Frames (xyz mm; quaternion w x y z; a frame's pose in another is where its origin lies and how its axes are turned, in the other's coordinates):
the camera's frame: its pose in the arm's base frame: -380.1 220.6 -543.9 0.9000 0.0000 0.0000 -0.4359
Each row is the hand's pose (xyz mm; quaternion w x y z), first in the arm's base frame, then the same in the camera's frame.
Working: the arm's base frame: its pose in the camera's frame: 408.7 161.5 543.9 0.9000 0.0000 0.0000 0.4359

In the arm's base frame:
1: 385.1 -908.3 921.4 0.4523 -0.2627 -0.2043 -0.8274
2: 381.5 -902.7 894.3 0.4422 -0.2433 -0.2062 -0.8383
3: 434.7 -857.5 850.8 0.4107 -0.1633 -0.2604 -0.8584
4: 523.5 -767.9 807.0 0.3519 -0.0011 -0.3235 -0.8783
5: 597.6 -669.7 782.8 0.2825 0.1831 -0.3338 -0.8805
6: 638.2 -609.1 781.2 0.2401 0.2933 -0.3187 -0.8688
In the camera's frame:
1: 1360.2 -99.5 1465.3 0.7678 -0.1474 -0.2984 -0.5475
2: 1353.5 -98.9 1438.2 0.7634 -0.1291 -0.2916 -0.5617
3: 1351.1 -29.1 1394.7 0.7438 -0.0335 -0.3055 -0.5935
4: 1335.8 96.1 1350.9 0.6996 0.1400 -0.2916 -0.6371
5: 1304.7 215.1 1326.7 0.6380 0.3103 -0.2206 -0.6693
6: 1282.3 284.6 1325.1 0.5948 0.4029 -0.1590 -0.6772

